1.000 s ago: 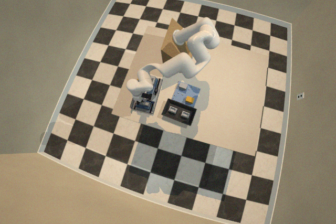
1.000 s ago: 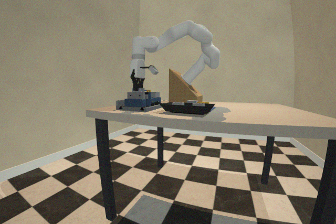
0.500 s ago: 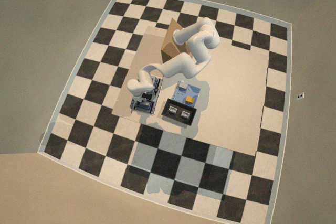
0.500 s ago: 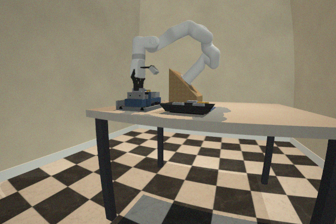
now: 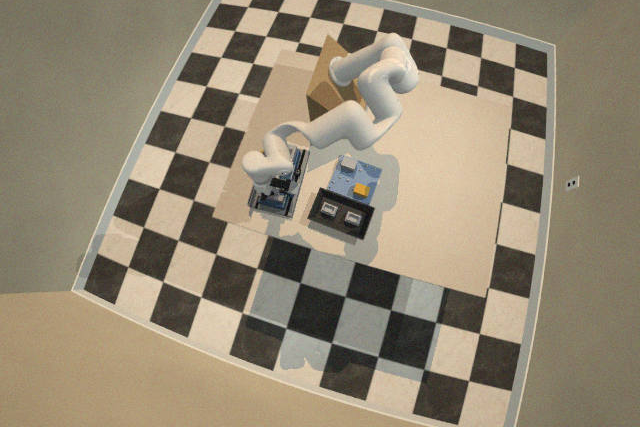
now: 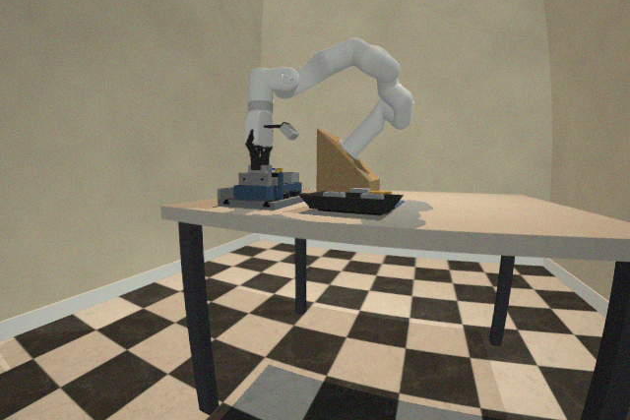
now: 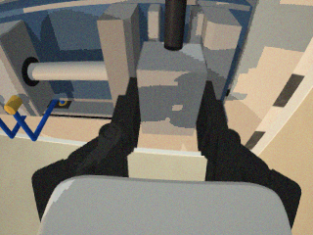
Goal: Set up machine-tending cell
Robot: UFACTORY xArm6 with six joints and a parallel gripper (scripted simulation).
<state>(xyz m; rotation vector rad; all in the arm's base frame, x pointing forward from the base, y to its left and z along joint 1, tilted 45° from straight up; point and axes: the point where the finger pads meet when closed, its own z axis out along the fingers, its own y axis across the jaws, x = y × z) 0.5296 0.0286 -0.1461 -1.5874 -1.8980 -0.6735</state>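
Now: the fixed jaw 30 mm ahead of my hand and 50 mm below it. From my hand the other things lie so: push rod 90 mm behind, 10 mm to the right, 50 mm below; dark work stop rod 10 mm behind, 50 mm to the left, 30 mm below; vise 70 mm behind, 10 mm to the right, 80 mm below.
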